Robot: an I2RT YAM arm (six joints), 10 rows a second.
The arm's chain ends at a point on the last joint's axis. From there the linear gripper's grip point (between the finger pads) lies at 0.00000 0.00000 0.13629 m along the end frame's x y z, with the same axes.
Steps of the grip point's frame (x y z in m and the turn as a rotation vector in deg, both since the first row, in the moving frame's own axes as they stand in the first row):
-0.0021, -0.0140, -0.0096, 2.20, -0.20, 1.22
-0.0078, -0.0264, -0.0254, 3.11, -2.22, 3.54
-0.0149, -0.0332, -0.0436, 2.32, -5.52, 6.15
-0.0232, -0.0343, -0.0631, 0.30, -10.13, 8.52
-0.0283, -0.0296, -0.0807, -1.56, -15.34, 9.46
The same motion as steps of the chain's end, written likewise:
-0.0017, -0.0088, -0.0095, 2.20, -0.20, 1.22
-0.0028, -0.0188, -0.0251, 3.11, -2.22, 3.54
-0.0021, -0.0270, -0.0429, 2.32, -5.52, 6.15
0.0006, -0.0318, -0.0610, 0.30, -10.13, 8.52
0.0079, -0.0303, -0.0758, -1.56, -15.34, 9.46

